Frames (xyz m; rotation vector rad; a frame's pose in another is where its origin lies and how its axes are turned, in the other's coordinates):
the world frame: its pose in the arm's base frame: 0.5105 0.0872 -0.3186 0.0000 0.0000 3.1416
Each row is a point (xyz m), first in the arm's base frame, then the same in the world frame.
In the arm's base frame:
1: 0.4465 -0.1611 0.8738
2: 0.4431 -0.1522 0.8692
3: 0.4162 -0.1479 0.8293
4: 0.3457 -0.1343 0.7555
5: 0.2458 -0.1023 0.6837
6: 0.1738 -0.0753 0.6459
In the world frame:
1: 0.0640 0.2483 1.1924
2: 0.0674 0.2394 1.1878
3: 0.0943 0.2351 1.1479
4: 0.1648 0.2215 1.0741
5: 0.2647 0.1895 1.0023
6: 0.3367 0.1625 0.9645

